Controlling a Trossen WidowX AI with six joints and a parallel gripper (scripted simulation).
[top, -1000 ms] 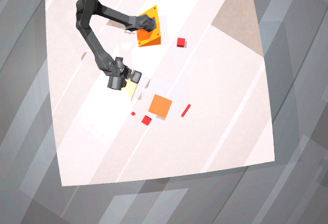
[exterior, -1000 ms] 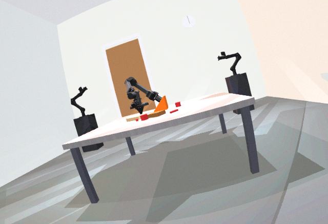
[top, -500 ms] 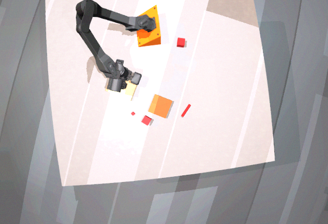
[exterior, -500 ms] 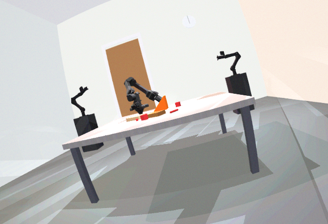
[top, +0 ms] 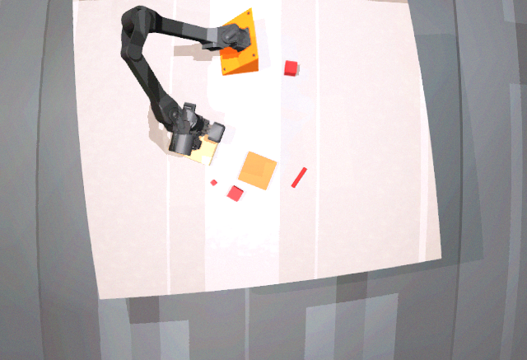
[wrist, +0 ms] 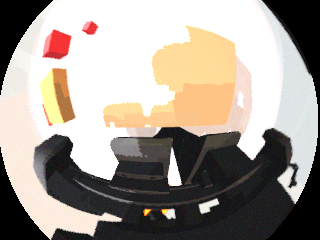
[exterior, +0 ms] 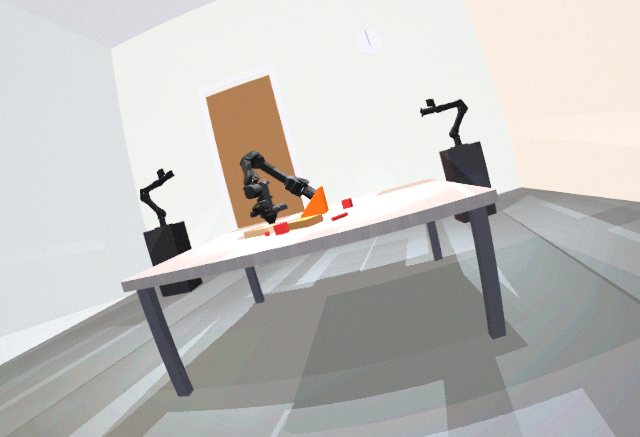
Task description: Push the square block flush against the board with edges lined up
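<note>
Now: the orange square block 18 cm ahead of my gripper tip, 17 cm to the left of it and 1 cm above it. Also, from my gripper tip: tiny red piece 20 cm ahead, 2 cm to the left; then thin red stick 31 cm to the left, 23 cm ahead; then board 5 cm ahead, 3 cm to the right, 1 cm above.
</note>
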